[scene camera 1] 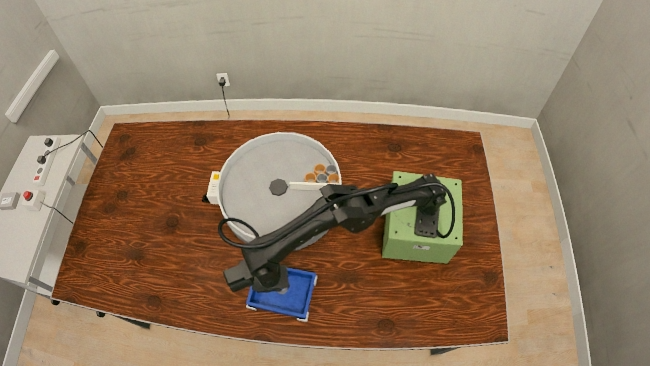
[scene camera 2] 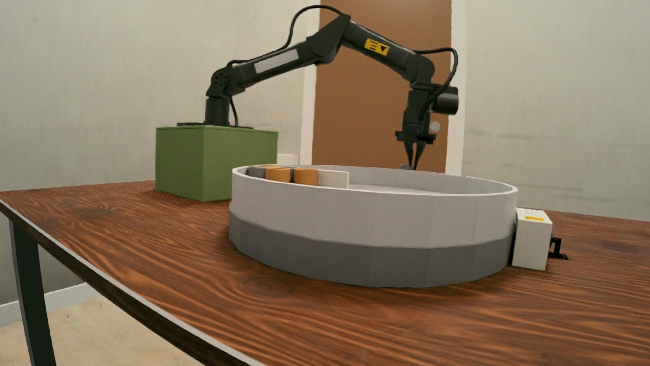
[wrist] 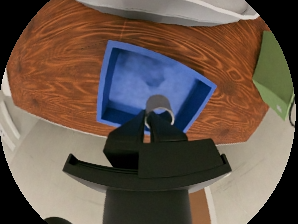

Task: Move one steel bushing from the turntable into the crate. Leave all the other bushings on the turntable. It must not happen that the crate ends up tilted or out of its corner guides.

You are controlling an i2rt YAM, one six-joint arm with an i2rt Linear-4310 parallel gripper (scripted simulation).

Scene:
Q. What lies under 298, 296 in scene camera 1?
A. A blue crate.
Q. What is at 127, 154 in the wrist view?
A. My gripper.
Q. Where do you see a blue crate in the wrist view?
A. At 128, 79

